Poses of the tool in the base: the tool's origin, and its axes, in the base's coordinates. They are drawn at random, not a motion.
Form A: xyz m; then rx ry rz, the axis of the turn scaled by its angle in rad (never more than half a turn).
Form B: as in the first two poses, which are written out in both.
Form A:
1: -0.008, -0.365, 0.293, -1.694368, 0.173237, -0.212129
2: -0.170, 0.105, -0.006, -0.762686, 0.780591, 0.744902
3: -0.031, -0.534, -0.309, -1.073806, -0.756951, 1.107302
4: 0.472, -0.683, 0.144, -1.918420, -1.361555, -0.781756
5: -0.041, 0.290, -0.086, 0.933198, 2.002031, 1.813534
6: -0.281, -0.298, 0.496, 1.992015, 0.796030, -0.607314
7: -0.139, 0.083, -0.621, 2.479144, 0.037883, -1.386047
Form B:
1: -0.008, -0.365, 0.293, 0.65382, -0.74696, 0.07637, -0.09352
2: -0.170, 0.105, -0.006, 0.78959, -0.35420, 0.36252, 0.34594
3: -0.031, -0.534, -0.309, 0.65313, -0.47326, -0.33361, 0.48802
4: 0.472, -0.683, 0.144, 0.32528, -0.73179, -0.51937, -0.29820
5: -0.041, 0.290, -0.086, 0.14135, 0.32325, 0.69348, 0.62819
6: -0.281, -0.298, 0.496, 0.44041, 0.80217, 0.32056, -0.24456
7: -0.139, 0.083, -0.621, 0.14995, 0.86290, 0.01319, -0.48243
